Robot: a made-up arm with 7 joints.
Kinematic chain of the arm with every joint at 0, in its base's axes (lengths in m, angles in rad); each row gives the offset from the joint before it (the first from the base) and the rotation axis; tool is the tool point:
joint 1: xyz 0 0 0.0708 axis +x
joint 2: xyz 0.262 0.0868 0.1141 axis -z
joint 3: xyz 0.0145 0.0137 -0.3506 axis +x
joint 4: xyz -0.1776 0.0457 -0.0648 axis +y
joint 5: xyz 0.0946 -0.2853 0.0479 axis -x
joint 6: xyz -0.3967 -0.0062 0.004 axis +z
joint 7: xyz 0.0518 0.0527 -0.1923 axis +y
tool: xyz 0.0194 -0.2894 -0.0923
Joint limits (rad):
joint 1: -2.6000..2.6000
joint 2: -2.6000..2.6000
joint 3: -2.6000..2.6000
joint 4: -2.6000..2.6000
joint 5: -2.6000..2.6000
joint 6: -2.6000..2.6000
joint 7: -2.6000..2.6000
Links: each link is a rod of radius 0.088 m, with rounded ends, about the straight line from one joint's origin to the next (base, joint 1, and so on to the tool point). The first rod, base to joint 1, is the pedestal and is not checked.
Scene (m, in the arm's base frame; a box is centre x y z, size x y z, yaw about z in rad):
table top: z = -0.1
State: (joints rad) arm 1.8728 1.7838 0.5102 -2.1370 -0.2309 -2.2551 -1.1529
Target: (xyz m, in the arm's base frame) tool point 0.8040 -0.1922 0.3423
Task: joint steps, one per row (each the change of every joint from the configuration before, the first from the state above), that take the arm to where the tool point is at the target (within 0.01 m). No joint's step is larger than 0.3 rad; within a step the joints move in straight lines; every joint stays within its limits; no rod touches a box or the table.
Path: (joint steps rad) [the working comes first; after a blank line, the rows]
Joints at the target: 2.5157 1.1796 1.8065 -1.7666 -0.6414 -2.6000 -1.0228
Straight joint move there: clear.

1: 0.1286 -0.1208 0.2593 0.0741 -0.0821 -0.0690 0.0260
2: 0.1286 -0.1209 0.2592 0.0740 -0.0821 -0.0690 0.0260
3: 0.1285 -0.1208 0.2593 0.0741 -0.0821 -0.0689 0.0260
4: 0.1286 -0.1208 0.2593 0.0741 -0.0821 -0.0690 0.0261
5: 0.1286 -0.1209 0.2592 0.0741 -0.0821 -0.0690 0.0260

